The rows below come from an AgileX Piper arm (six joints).
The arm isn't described. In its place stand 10 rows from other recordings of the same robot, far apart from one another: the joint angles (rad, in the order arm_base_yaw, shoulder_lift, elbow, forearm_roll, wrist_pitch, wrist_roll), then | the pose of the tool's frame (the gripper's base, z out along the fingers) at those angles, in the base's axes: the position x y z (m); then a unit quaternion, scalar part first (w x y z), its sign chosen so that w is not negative.
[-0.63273 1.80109 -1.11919 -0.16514 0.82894 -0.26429] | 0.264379 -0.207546 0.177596 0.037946 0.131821 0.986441 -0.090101
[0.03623 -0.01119 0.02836 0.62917 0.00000 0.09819] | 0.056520 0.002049 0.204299 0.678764 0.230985 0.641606 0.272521
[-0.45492 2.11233 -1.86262 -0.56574 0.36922 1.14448] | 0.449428 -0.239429 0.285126 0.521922 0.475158 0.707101 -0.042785
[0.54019 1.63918 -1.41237 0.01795 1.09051 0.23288] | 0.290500 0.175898 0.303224 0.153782 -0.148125 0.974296 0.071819
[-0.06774 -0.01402 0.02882 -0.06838 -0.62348 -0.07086] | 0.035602 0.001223 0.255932 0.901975 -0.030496 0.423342 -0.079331
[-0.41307 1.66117 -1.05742 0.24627 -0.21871 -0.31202] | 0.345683 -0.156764 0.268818 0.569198 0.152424 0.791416 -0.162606
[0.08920 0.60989 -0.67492 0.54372 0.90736 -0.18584] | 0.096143 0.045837 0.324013 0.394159 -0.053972 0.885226 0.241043
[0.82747 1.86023 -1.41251 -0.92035 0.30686 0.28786] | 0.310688 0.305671 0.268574 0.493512 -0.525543 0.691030 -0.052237
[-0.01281 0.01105 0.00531 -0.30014 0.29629 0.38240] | 0.055115 -0.008562 0.185255 0.628233 0.068832 0.774934 -0.007939
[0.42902 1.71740 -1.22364 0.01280 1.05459 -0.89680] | 0.298236 0.137537 0.227317 0.054633 -0.612230 0.788758 -0.007125
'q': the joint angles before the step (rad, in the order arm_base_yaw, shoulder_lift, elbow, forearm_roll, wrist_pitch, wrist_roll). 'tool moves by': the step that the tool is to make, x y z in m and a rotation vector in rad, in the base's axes. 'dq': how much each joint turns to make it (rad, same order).
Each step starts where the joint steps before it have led.
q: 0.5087, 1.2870, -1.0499, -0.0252, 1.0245, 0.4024
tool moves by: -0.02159, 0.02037, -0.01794, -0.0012, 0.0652, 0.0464
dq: 0.1173, -0.0040, 0.0674, 0.0073, -0.0064, 0.0747
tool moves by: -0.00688, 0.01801, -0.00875, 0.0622, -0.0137, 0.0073
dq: 0.0711, 0.0109, 0.0324, 0.0180, -0.0918, 0.0646
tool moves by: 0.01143, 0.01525, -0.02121, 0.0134, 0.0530, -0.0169
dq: 0.0051, 0.0924, 0.0000, 0.0438, -0.0606, 0.0082
